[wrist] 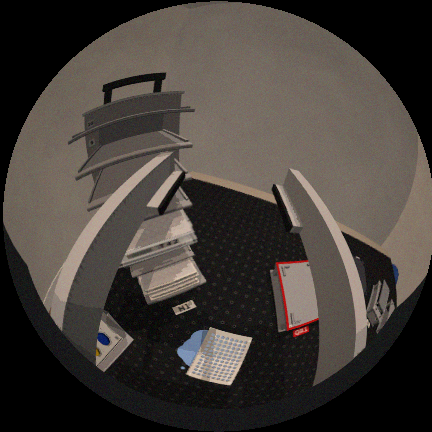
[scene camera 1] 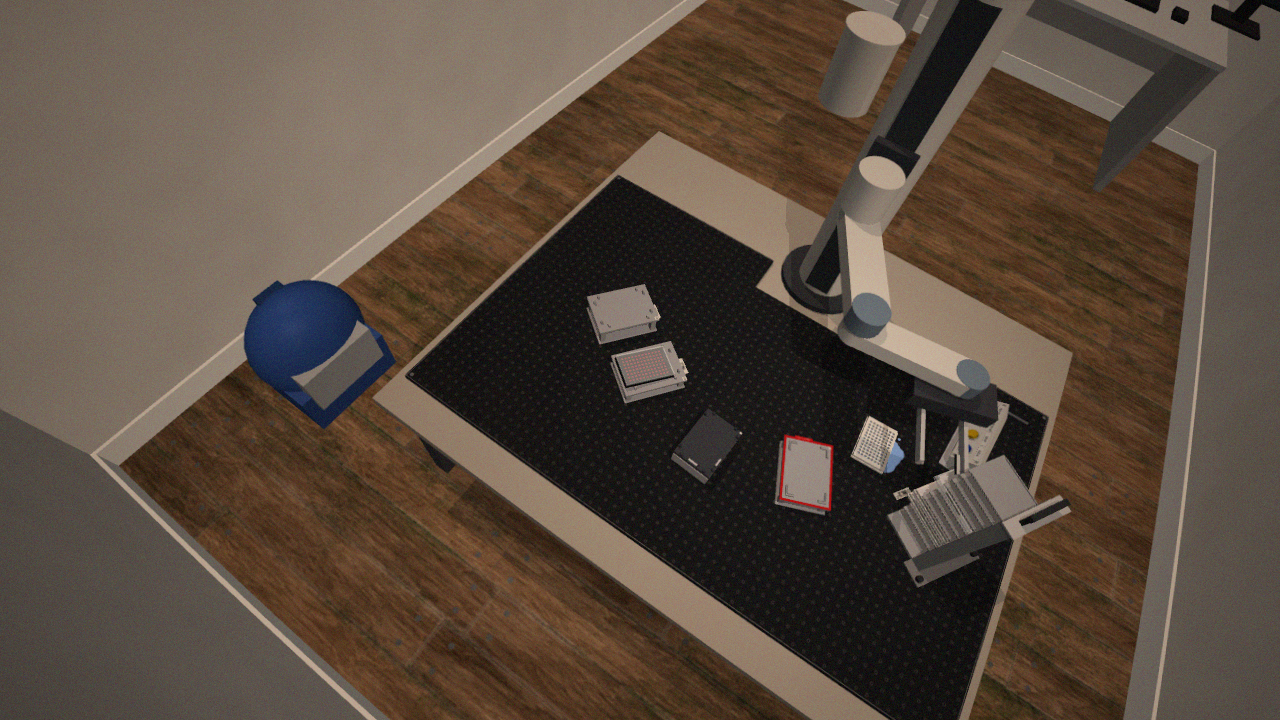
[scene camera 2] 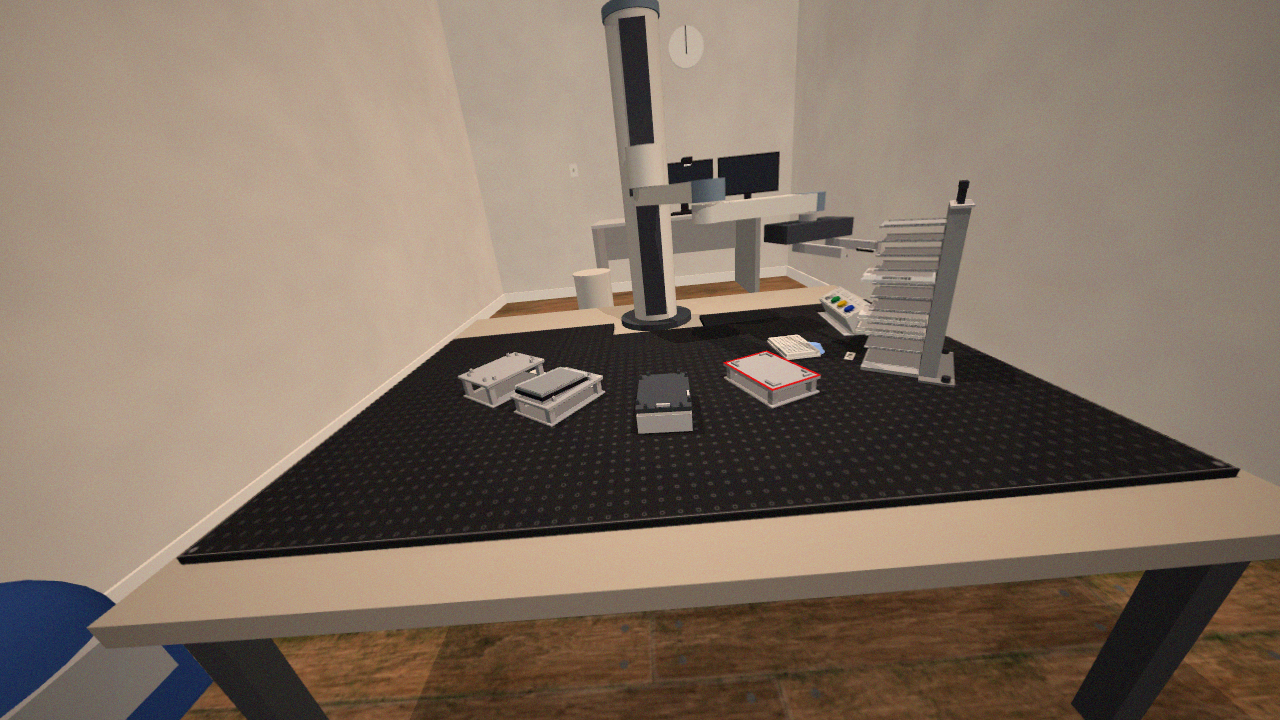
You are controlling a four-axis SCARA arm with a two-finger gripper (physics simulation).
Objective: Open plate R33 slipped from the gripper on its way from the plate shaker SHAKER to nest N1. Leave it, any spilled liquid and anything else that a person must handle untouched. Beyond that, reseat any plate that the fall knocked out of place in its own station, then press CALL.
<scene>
My gripper [scene camera 1: 941, 468] holds nothing. Also in view: a well plate [scene camera 1: 875, 442]. Also in view: a dark box station [scene camera 1: 705, 446].
The well plate shows as well in the wrist view [wrist: 221, 353] and in scene camera 2 [scene camera 2: 791, 347]. My gripper is seen too in the wrist view [wrist: 230, 168] and in scene camera 2 [scene camera 2: 861, 249].
</scene>
